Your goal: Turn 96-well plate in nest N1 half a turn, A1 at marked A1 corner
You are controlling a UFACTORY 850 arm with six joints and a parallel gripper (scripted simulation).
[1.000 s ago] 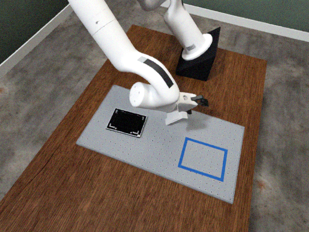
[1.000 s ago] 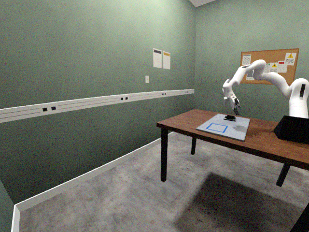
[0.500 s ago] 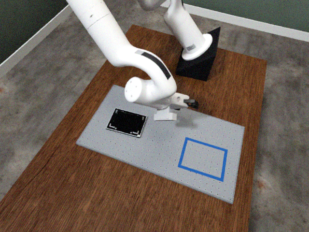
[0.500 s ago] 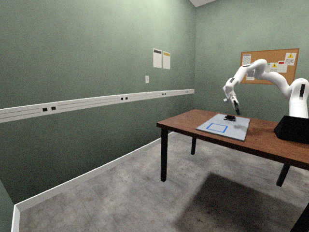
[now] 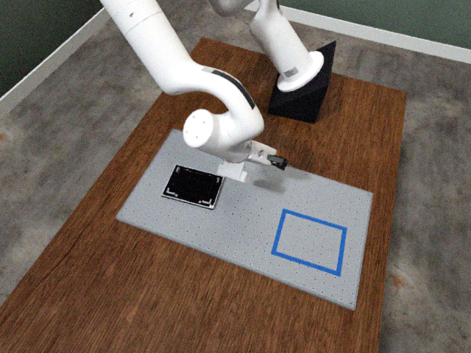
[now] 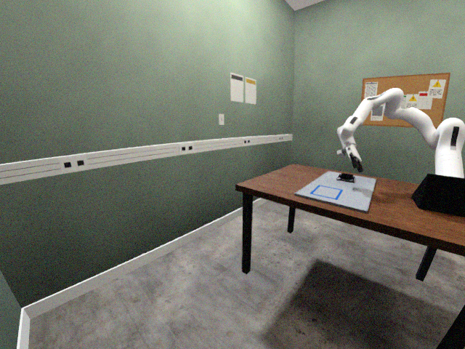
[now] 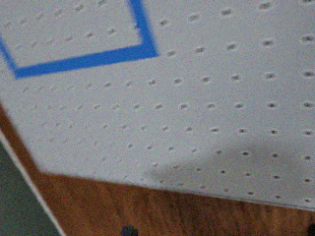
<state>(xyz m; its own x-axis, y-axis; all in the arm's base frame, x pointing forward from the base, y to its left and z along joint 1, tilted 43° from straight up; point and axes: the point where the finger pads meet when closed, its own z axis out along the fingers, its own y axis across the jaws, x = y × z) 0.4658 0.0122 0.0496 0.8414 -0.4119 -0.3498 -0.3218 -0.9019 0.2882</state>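
My gripper is now 70 mm short of the black 96-well plate, 210 mm to the left of it and 110 mm above it. Also, from my hand: plate nest N1: 70 mm ahead, 210 mm to the right, 120 mm below.
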